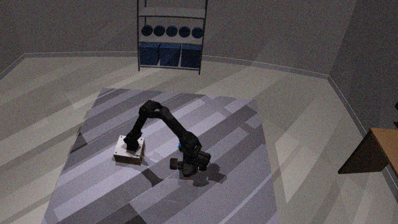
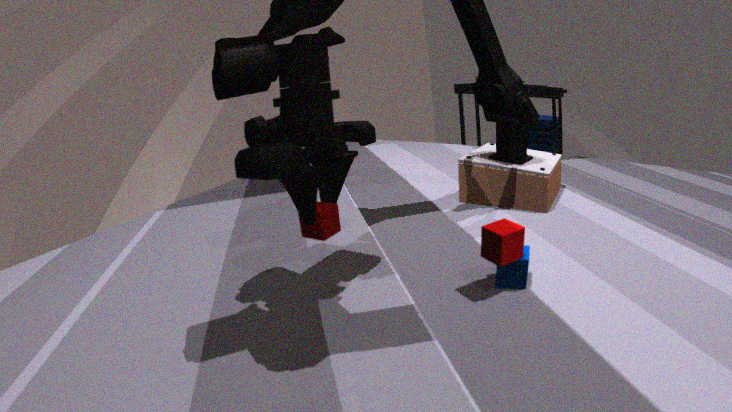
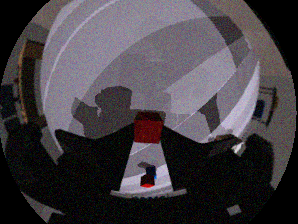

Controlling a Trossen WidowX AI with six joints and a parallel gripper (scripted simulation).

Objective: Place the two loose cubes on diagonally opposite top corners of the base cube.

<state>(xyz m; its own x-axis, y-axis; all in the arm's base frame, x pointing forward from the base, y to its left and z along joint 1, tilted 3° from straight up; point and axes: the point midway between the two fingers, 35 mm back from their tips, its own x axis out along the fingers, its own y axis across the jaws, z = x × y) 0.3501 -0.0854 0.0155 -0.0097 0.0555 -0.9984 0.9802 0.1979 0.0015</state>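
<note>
Right now the blue base cube is 80 mm behind my gripper tip, 210 mm to the left of it and 40 mm below it. Also, from my gripper tip: red cube (right at my gripper tip).
</note>
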